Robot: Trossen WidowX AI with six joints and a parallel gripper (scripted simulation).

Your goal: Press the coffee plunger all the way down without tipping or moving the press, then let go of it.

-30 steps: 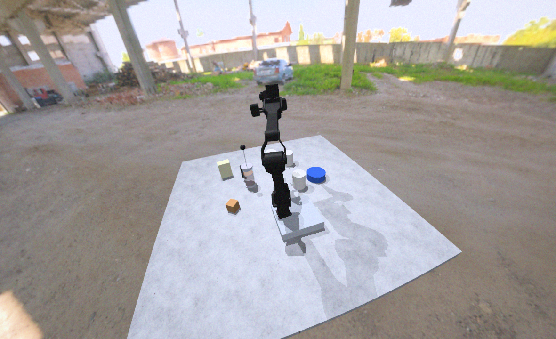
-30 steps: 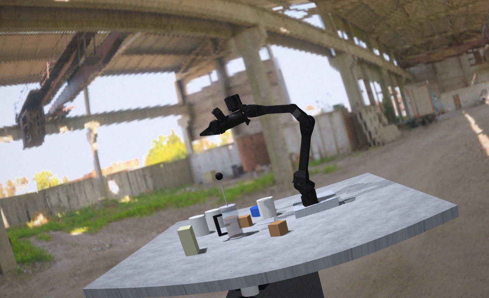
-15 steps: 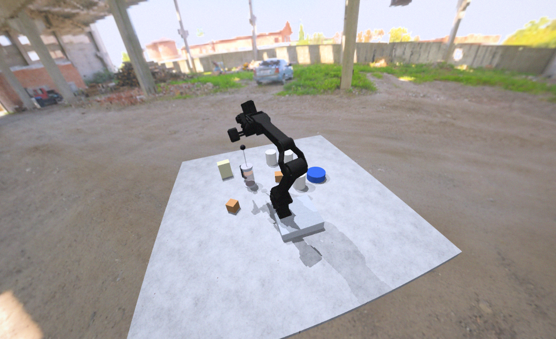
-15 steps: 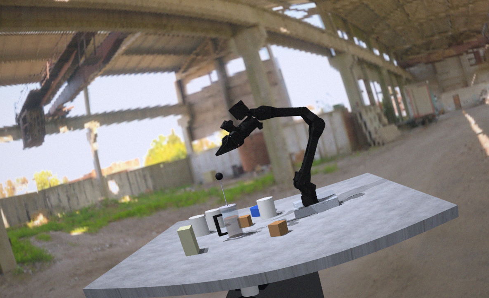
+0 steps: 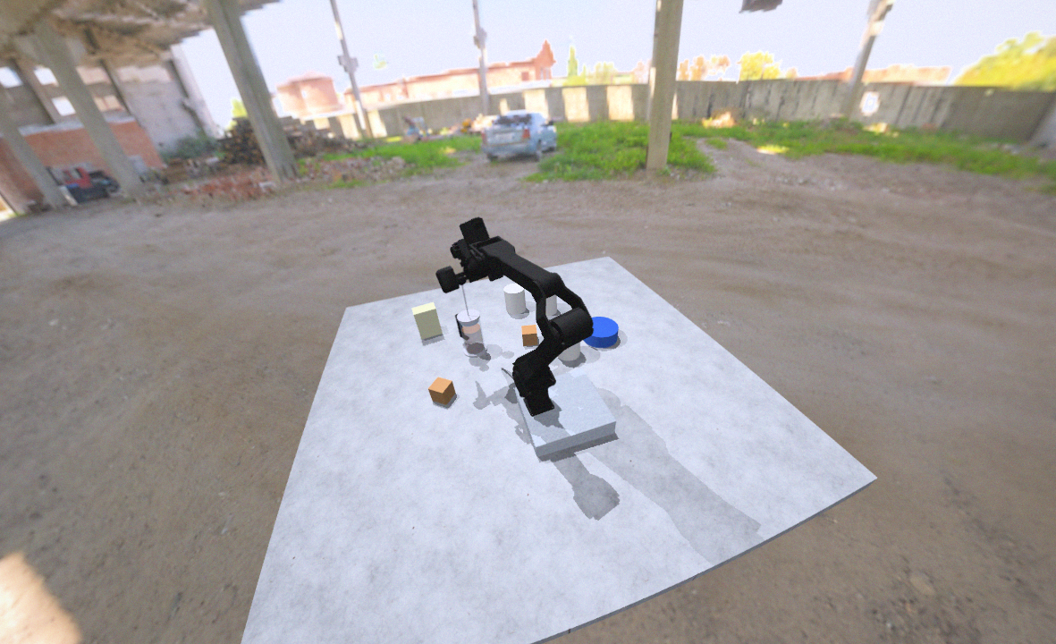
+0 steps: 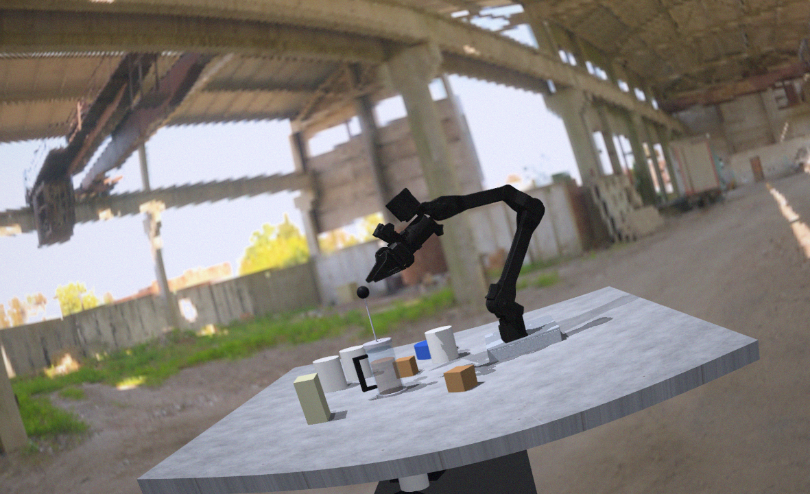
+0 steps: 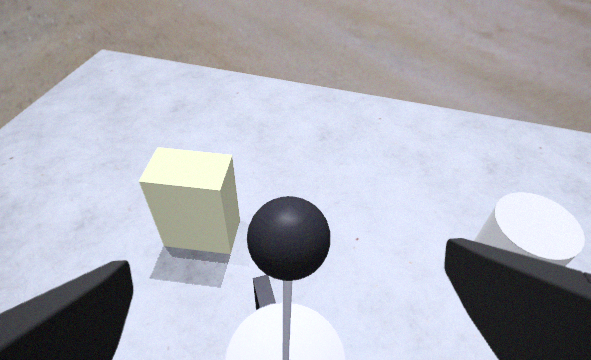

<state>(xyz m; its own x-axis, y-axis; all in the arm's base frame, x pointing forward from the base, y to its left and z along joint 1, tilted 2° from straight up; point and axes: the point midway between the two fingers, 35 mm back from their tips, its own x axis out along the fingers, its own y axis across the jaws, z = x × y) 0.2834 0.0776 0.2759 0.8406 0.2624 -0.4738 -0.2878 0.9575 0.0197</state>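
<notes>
Right now the coffee press is 4 cm ahead of my gripper tip, 1 cm to the left of it and 16 cm below it. The rest, counted from my gripper tip: pale yellow block: 19 cm ahead, 14 cm to the left, 23 cm below; blue disc: 9 cm behind, 41 cm to the right, 27 cm below.
</notes>
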